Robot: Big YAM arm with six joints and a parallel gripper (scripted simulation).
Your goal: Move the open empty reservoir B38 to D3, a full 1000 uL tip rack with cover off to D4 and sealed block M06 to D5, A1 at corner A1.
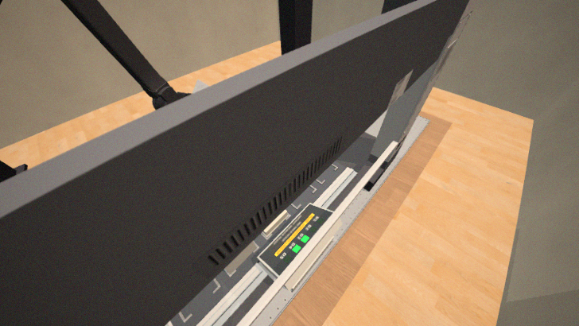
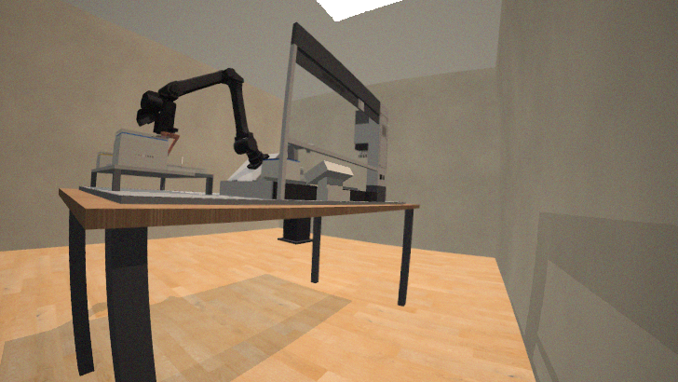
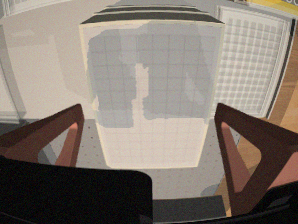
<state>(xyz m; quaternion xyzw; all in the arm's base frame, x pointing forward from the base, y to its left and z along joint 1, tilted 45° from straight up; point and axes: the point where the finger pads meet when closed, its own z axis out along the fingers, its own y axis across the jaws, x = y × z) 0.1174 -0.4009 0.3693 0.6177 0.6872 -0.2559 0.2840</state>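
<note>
The pale sealed deep-well block is 3 cm below my hand. Also, from my hand: shelf: 6 cm ahead, 7 cm to the right, 9 cm below; then shelf label: 5 cm ahead, 10 cm to the left, 15 cm below; then rg label: 14 cm ahead, 46 cm to the left, 14 cm below.
</note>
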